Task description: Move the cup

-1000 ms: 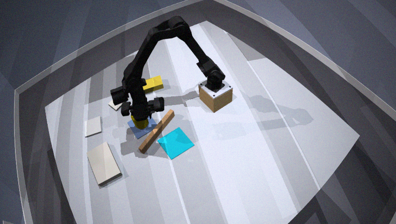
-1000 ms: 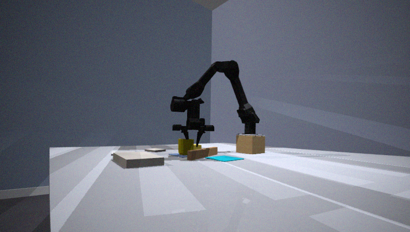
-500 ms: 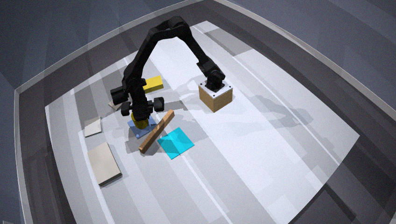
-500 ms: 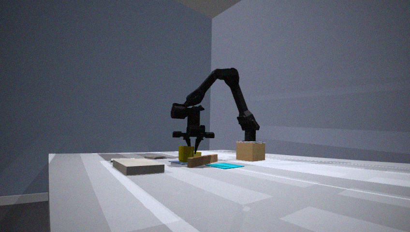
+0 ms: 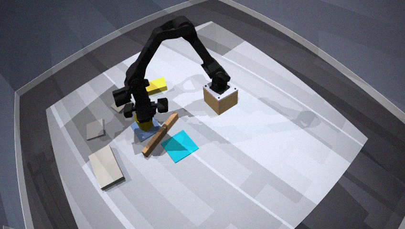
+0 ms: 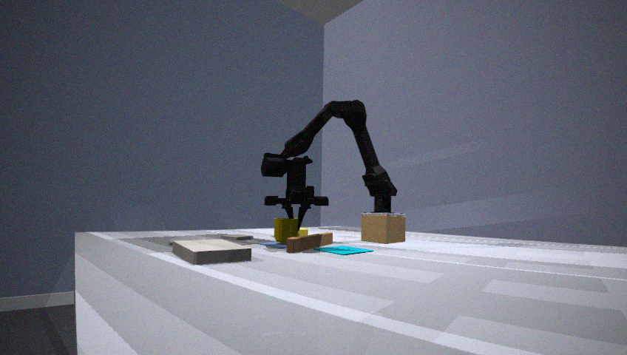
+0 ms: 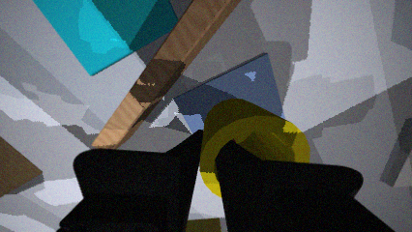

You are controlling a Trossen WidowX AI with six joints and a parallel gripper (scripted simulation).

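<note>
The cyan pad lies 160 mm to the left of my gripper tip, 50 mm below it and 10 mm behind it. From my gripper tip the other things lie so: yellow cup 20 mm to the right, 20 mm ahead; red marble 30 mm to the right, 20 mm below, 10 mm ahead; wooden bar 70 mm to the left, 40 mm below, 10 mm ahead.
</note>
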